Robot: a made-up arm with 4 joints.
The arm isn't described. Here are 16 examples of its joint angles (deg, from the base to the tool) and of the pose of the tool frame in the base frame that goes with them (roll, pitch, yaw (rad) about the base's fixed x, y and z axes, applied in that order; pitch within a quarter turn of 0, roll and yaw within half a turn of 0; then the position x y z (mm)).
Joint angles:
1: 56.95 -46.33 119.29 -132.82
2: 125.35 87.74 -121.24 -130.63
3: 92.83 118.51 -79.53 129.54
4: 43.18 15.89 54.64 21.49
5: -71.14 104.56 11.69 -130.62
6: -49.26 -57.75 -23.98 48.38
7: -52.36 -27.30 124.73 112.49
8: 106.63 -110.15 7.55 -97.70
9: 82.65 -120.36 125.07 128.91
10: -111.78 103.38 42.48 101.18
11: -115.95 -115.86 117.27 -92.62
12: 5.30 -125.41 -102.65 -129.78
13: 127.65 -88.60 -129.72 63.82
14: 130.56 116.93 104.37 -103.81
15: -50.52 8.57 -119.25 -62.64
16: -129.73 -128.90 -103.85 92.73
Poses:
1: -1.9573 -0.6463 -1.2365 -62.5 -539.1 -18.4
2: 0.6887 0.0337 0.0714 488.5 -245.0 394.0
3: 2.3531 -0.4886 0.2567 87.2 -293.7 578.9
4: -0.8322 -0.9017 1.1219 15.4 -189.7 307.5
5: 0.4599 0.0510 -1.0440 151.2 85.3 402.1
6: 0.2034 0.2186 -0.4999 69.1 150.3 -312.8
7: 0.4422 -0.8188 2.8122 -514.4 208.0 96.2
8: -2.6583 0.0453 1.7373 -233.5 -98.0 -180.5
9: -1.0038 0.4265 -0.8113 -188.2 -466.0 -296.7
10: 2.7728 0.1569 -1.2232 287.4 -28.2 397.5
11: 2.9688 0.3981 2.1685 271.2 392.7 -262.5
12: -2.6017 -0.6009 1.9320 -444.2 567.2 54.8
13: 0.4725 0.0188 -1.7911 31.6 -682.6 -241.5
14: 0.3664 0.4542 -2.1539 -61.7 -592.8 268.3
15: -1.7492 1.0407 2.5199 -491.6 226.6 -210.9
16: -0.2385 -0.6557 -0.3866 749.8 -50.6 63.4
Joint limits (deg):
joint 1: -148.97..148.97
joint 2: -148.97..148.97
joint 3: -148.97..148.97
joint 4: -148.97..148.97
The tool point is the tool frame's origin. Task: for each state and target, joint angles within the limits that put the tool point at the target. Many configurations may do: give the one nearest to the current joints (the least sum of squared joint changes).
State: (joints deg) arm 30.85 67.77 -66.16 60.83
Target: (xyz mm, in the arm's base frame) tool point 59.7 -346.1 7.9
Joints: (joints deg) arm 29.12 33.35 -37.91 56.37
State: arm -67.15 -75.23 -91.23 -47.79
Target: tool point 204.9 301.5 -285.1
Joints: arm -57.17 -73.06 -49.52 -50.70
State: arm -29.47 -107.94 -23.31 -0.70
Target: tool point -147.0 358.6 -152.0
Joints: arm 14.71 -102.78 -18.57 -2.38
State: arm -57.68 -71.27 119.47 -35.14
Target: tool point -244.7 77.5 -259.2
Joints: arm -14.72 -110.82 81.11 -23.38
